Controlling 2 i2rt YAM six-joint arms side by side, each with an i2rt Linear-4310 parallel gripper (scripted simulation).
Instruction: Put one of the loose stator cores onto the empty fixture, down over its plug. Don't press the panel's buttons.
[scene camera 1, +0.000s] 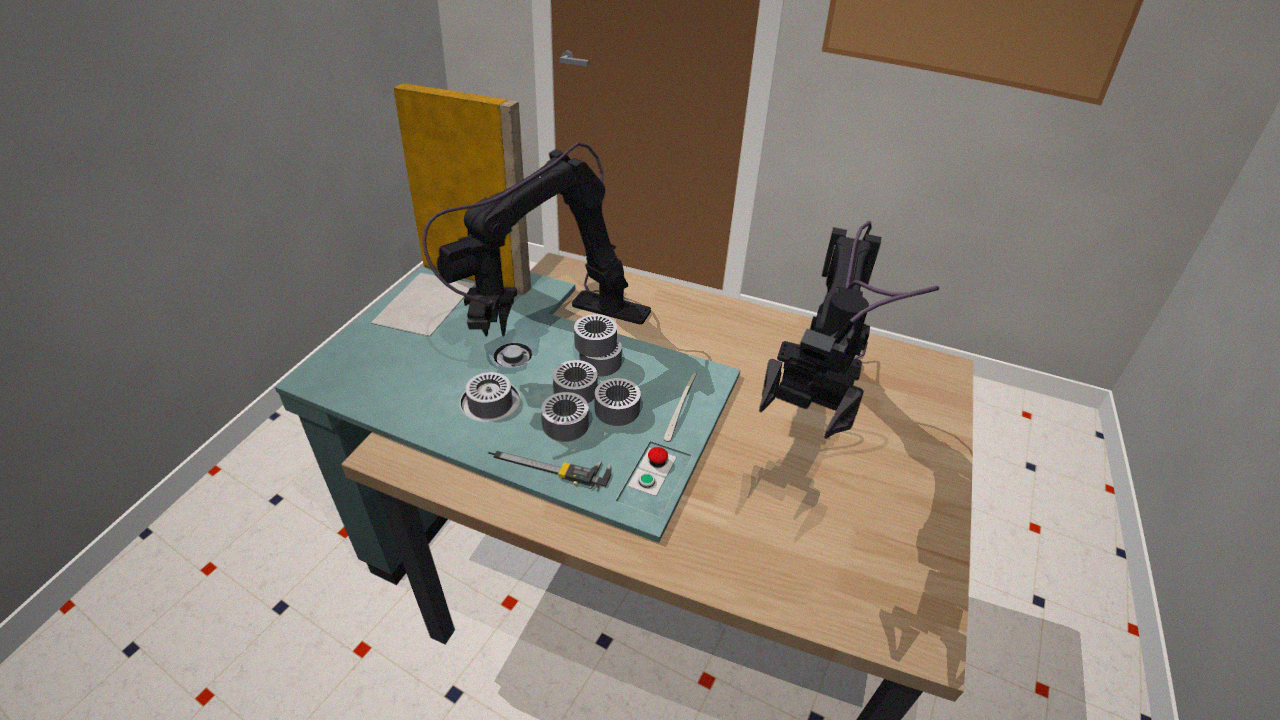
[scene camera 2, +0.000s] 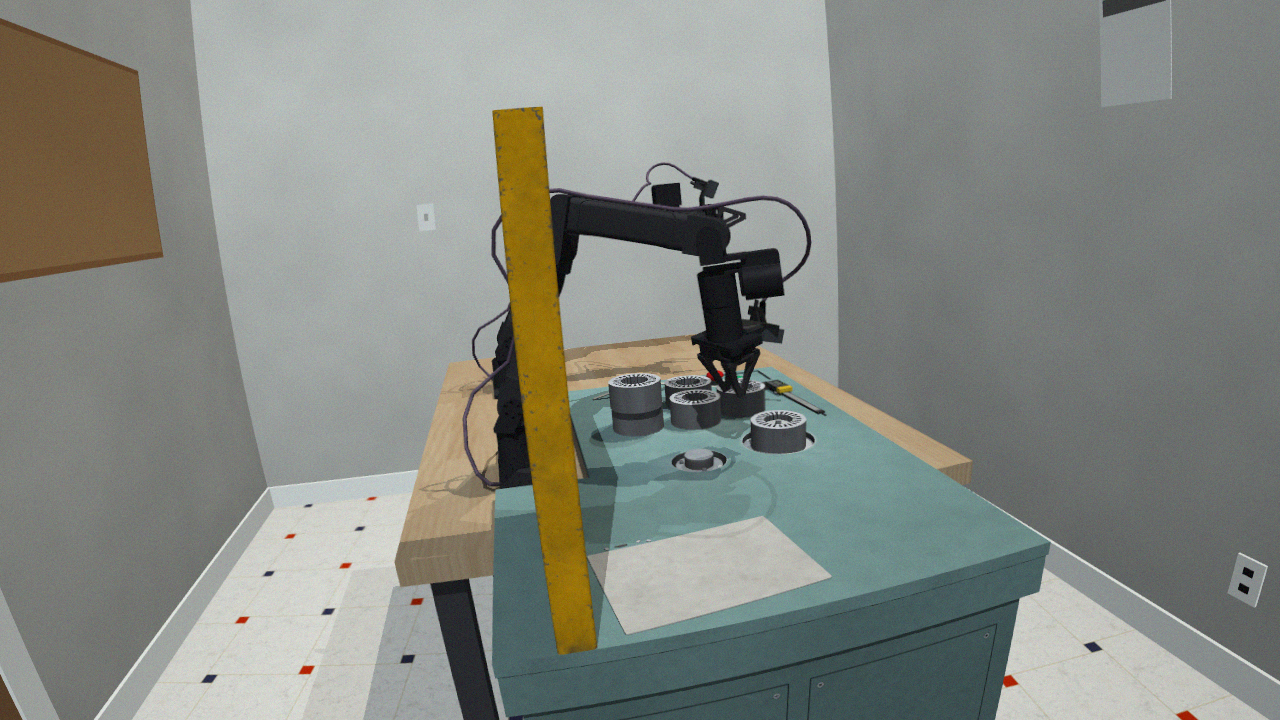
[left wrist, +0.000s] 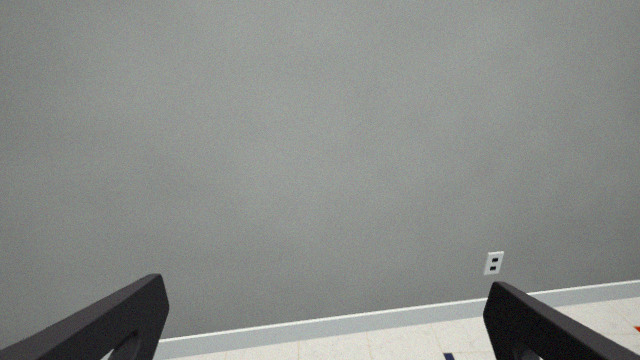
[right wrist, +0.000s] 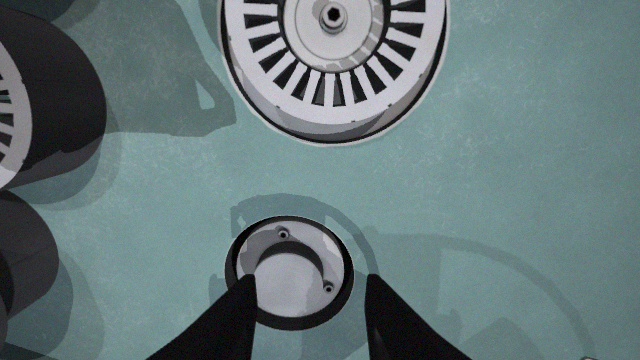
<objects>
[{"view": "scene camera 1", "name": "my left gripper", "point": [792, 421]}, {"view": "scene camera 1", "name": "stator core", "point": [499, 404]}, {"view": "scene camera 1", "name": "stator core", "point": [605, 341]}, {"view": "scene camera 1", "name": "pale sheet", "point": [423, 305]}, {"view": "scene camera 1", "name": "caliper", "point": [568, 471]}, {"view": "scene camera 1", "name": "stator core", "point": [564, 376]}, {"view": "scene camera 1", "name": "button panel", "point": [653, 497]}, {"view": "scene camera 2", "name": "my right gripper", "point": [734, 393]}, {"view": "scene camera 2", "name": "stator core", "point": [791, 437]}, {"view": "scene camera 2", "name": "pale sheet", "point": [651, 585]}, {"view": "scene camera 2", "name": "stator core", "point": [640, 424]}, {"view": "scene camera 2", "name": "stator core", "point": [704, 411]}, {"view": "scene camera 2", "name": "grey plug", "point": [697, 460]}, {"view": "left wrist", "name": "my left gripper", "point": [325, 293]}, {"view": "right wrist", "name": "my right gripper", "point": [311, 289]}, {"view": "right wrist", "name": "stator core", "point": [407, 43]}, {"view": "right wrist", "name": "stator core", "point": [60, 109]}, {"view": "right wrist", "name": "grey plug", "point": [300, 266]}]
</objects>
